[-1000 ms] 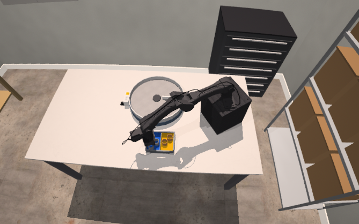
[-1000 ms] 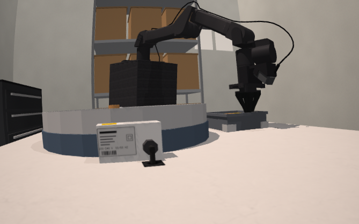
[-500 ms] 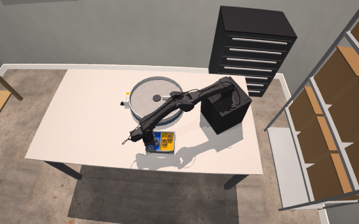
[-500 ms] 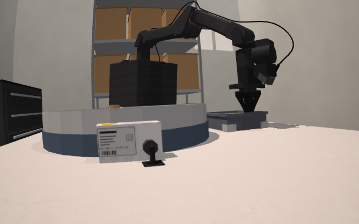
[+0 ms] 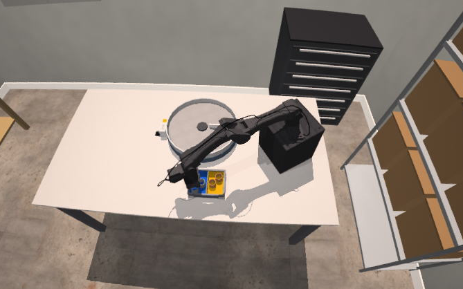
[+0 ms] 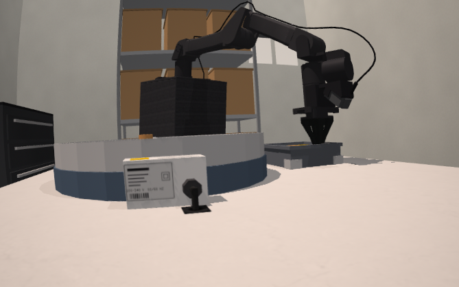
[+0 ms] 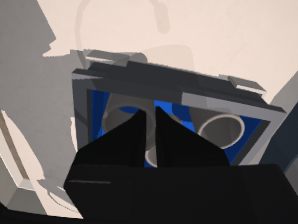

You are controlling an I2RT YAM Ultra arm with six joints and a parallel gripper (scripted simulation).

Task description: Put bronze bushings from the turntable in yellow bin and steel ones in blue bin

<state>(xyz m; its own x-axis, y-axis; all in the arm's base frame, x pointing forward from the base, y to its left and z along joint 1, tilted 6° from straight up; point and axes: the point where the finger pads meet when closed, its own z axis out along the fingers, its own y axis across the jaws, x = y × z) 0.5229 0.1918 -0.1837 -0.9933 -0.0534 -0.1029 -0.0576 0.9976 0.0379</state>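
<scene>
Now: the blue bin 20 mm behind my hand, 20 mm to the right of it and 30 mm below it. Also, from my hand: yellow bin (110 mm behind, 10 mm to the right, 30 mm below); then round grey turntable (50 mm behind, 370 mm to the right, 10 mm above).
</scene>
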